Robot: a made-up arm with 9 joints.
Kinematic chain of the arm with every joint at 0, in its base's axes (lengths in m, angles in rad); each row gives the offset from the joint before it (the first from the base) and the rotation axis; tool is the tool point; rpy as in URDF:
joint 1: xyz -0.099 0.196 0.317 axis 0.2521 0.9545 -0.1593
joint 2: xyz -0.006 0 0.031 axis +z
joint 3: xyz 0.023 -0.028 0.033 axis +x
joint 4: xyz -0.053 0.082 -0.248 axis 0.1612 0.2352 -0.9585
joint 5: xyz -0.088 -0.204 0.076 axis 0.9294 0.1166 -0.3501
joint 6: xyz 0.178 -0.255 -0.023 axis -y
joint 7: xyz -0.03 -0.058 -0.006 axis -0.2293 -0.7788 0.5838
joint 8: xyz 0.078 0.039 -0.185 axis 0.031 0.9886 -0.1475
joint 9: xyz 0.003 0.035 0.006 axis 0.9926 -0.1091 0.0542
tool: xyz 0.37 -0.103 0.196 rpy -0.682 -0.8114 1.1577
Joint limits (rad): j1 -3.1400..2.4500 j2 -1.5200..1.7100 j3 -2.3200..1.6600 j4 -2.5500..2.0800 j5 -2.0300..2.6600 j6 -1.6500..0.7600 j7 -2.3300..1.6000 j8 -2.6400..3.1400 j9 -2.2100..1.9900
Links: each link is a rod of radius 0.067 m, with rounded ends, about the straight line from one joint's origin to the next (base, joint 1, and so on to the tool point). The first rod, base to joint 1, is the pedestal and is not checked.
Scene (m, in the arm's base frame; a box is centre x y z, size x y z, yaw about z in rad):
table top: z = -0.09
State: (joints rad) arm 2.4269 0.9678 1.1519 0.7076 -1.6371 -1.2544 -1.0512 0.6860 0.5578
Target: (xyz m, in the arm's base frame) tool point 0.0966 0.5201 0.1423
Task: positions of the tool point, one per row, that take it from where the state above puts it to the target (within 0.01 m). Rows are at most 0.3 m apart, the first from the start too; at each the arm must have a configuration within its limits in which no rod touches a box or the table.
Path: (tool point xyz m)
1: -0.6267 -0.0462 0.1904
2: -0.6017 0.2156 0.0832
3: -0.4242 0.4371 0.0133
4: -0.1575 0.5489 0.0318
5: 0.0966 0.5201 0.1423

